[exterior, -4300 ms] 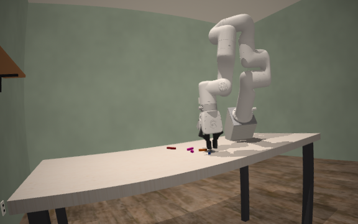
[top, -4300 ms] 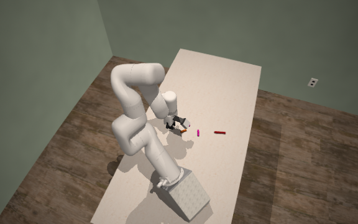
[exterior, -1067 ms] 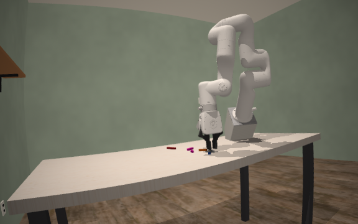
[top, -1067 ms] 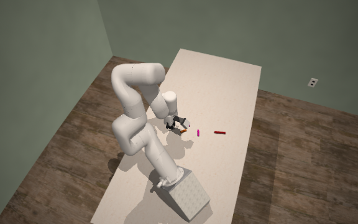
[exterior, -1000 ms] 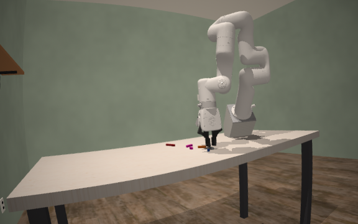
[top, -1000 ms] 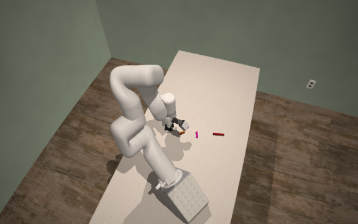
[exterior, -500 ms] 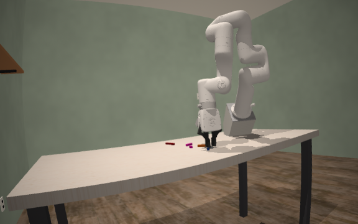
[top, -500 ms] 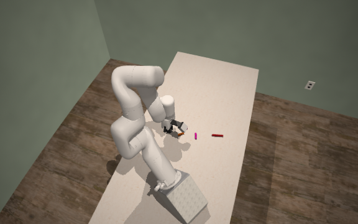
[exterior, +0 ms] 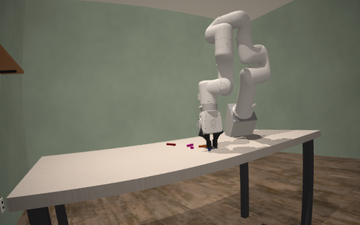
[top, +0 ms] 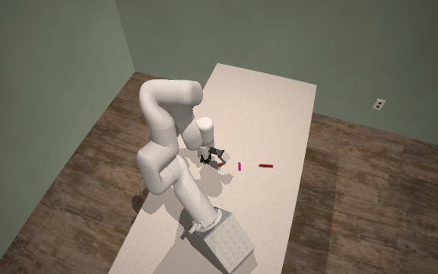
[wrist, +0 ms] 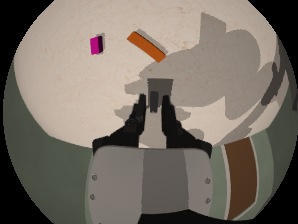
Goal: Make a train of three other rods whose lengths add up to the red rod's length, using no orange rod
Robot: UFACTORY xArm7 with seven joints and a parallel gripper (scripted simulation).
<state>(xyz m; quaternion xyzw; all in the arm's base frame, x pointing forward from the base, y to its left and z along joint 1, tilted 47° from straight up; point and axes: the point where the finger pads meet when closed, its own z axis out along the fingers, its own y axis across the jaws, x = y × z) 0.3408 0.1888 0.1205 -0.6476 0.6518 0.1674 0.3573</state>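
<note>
Right now my hand is 2 cm above the grey rod. Round my hand: blue rod 3 cm to the left, 3 cm ahead, 2 cm below; then orange rod 8 cm to the right, 2 cm below, 2 cm ahead; then red rod 28 cm to the right, 13 cm ahead, 2 cm below.
</note>
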